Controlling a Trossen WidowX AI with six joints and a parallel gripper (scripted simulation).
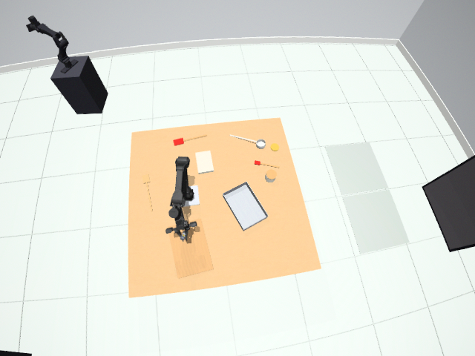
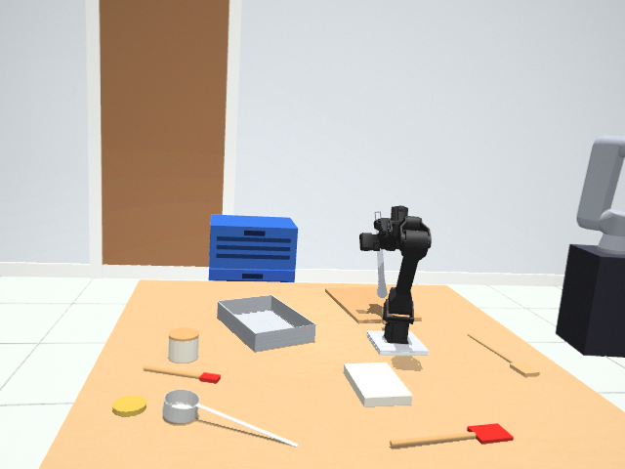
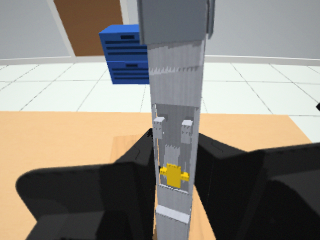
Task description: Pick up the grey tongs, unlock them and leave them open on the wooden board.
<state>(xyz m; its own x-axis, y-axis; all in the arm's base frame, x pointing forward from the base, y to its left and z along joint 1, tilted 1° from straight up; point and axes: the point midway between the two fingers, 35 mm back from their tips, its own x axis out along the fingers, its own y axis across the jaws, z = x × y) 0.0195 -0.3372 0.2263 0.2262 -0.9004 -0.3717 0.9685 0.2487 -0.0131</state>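
The wooden board lies 22 cm below my gripper tip. The rest, counted from my gripper tip: grey roasting tin (39 cm ahead, 29 cm to the left, 20 cm below); then white block (9 cm ahead, 66 cm to the left, 22 cm below); then lidded jar (59 cm ahead, 52 cm to the left, 20 cm below).
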